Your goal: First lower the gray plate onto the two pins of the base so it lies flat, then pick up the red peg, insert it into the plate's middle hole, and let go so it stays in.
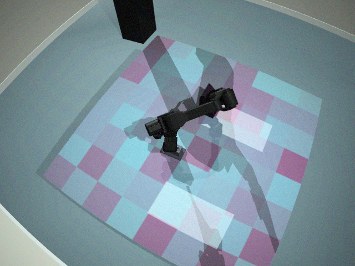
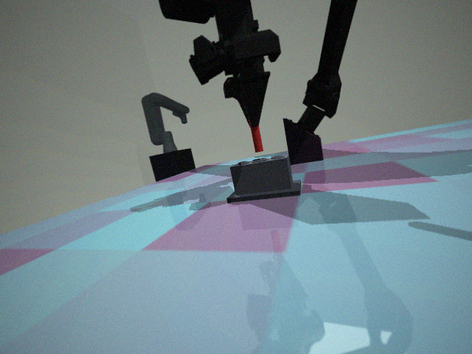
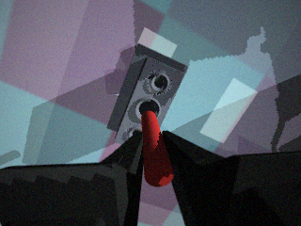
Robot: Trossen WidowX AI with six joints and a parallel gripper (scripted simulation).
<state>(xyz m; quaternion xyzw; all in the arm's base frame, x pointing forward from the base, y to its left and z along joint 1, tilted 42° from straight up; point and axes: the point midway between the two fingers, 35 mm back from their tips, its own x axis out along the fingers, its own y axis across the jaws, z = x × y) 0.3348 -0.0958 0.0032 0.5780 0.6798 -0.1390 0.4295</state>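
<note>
My gripper tip is right at the red peg. The rest, counted from my gripper tip: dark base (110 mm below); then gray plate (70 mm below).
</note>
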